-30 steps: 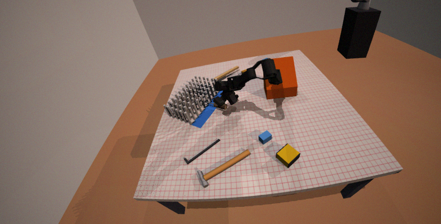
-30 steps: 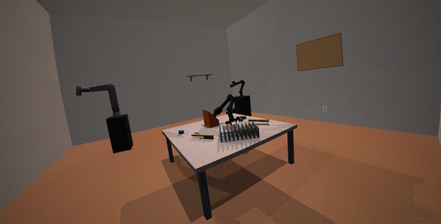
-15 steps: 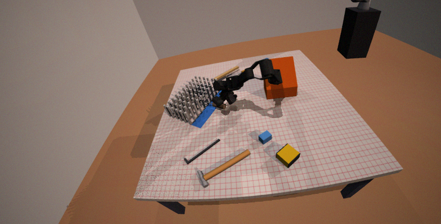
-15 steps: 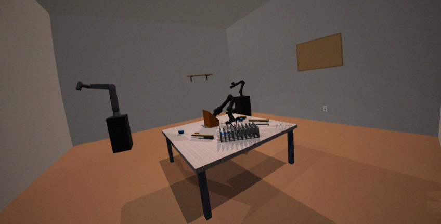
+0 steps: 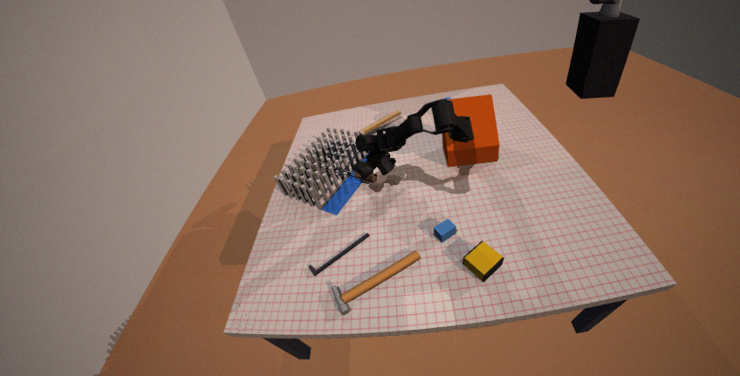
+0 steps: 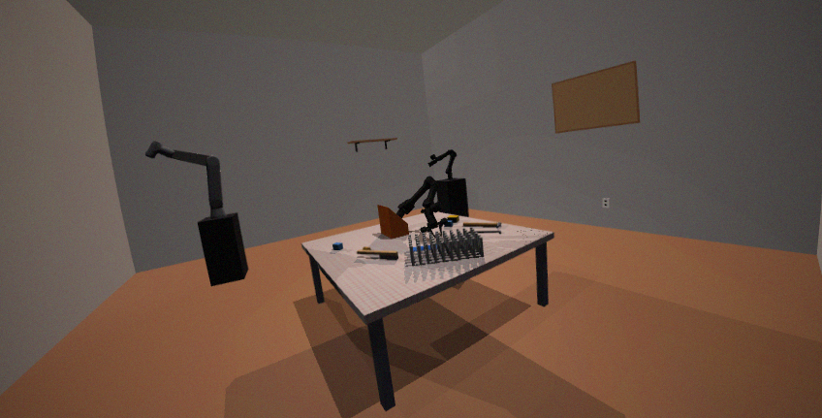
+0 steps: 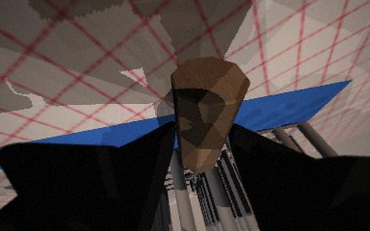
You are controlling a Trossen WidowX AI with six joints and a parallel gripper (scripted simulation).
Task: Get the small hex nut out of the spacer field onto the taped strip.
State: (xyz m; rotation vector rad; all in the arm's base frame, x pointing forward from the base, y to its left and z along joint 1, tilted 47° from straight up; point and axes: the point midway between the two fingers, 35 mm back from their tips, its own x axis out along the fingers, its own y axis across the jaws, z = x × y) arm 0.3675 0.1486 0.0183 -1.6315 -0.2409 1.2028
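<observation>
Now: the blue taped strip 60 mm ahead of my gripper tip, 40 mm below it and 20 mm to the right of it. Also, from my gripper tip: yellow block (400 mm behind, 380 mm to the left, 20 mm below); then thin wire tool (100 mm ahead, 40 mm to the right, 10 mm below); then yellow piece (430 mm to the right, 160 mm behind, 20 mm below).
</observation>
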